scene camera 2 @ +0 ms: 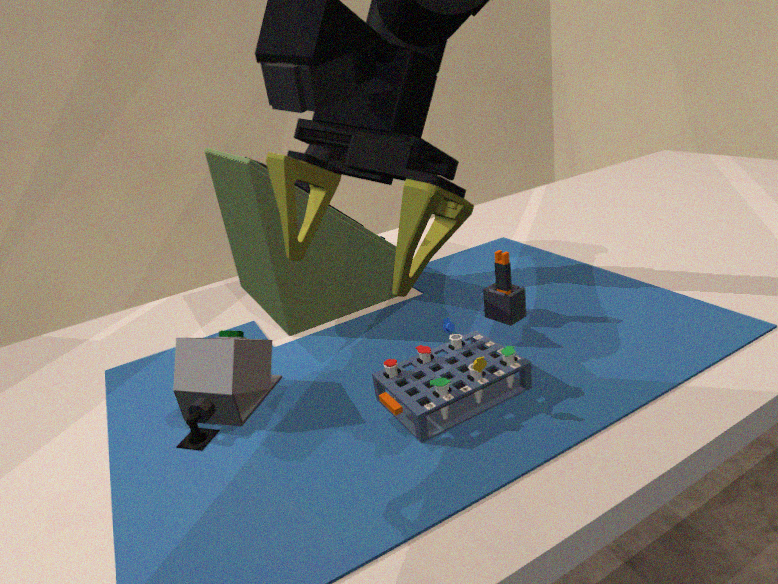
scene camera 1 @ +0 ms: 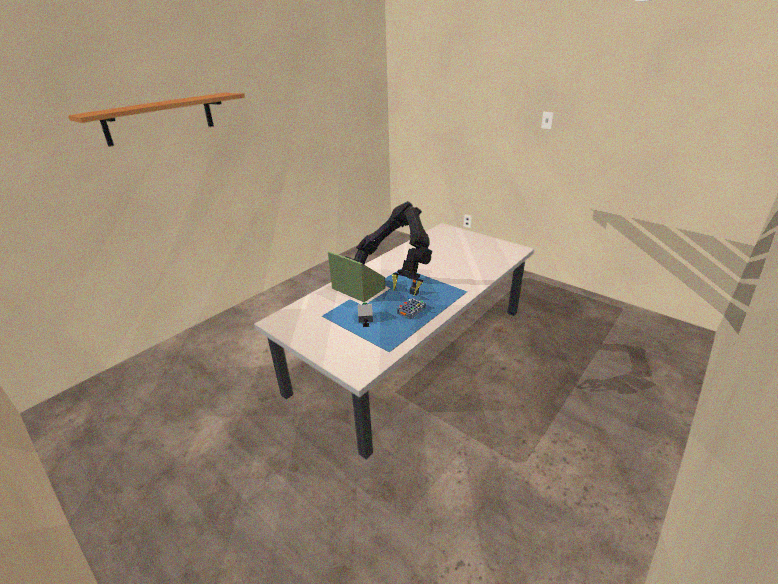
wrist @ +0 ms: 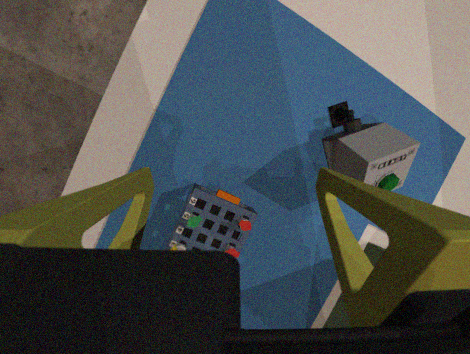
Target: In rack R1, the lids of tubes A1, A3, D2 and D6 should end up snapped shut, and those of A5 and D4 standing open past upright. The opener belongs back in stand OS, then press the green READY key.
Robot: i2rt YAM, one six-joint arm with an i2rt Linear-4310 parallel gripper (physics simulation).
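Frame: origin at the arm's base, x back, y right, z up, level; metres.
Where they show: gripper, fingertip midpoint: (scene camera 2: 343, 277) (scene camera 1: 404, 293) (wrist: 234, 176); arm's base, link origin: (scene camera 2: 304, 199) (scene camera 1: 357, 264).
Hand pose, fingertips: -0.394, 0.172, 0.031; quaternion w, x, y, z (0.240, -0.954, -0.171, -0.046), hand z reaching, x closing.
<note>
Each offset is from my fingertips to the top centre of the thing, as dx, dy, dz. "spot": to the spot under its first point. Level surfaces: height alone.
Rack R1 {+0.024, -0.105, -0.112} (scene camera 1: 411, 308) (scene camera 2: 422, 428) (wrist: 208, 200) stands on the mat. In its near row, the green lids of A5 {-0.001, -0.076, -0.128} (scene camera 2: 440, 382) (wrist: 194, 221) and A1 {-0.012, -0.153, -0.128} (scene camera 2: 508, 351) look down; the yellow lid of A3 {-0.015, -0.111, -0.112} (scene camera 2: 479, 363) stands raised. In the far row, the red lids of D6 {+0.058, -0.064, -0.124} (scene camera 2: 390, 363) (wrist: 245, 225) and D4 {+0.054, -0.103, -0.128} (scene camera 2: 423, 350) look down; D2's blue lid {+0.057, -0.142, -0.116} (scene camera 2: 448, 325) hangs open behind its tube. The opener {+0.093, -0.263, -0.085} (scene camera 2: 502, 276) is upright in stand OS {+0.093, -0.263, -0.130} (scene camera 2: 504, 308). The green READY key {+0.192, +0.054, -0.086} (scene camera 2: 231, 333) (wrist: 388, 182) is on a grey box. My gripper (scene camera 1: 404, 291) (scene camera 2: 346, 275) (wrist: 234, 176) is open and empty, above and behind the rack.
A tall green wedge-shaped block (scene camera 1: 350, 276) (scene camera 2: 339, 276) stands behind the mat {dz -0.170} (scene camera 1: 389, 336) (scene camera 2: 219, 502) (wrist: 235, 75), close to my fingers in scene view 2. The grey key box {spot: +0.171, +0.080, -0.113} (scene camera 1: 365, 311) (scene camera 2: 204, 364) (wrist: 380, 142) is left of the rack, with a small black bracket {spot: +0.148, +0.108, -0.161} (scene camera 2: 197, 433) (wrist: 340, 114) beside it.
</note>
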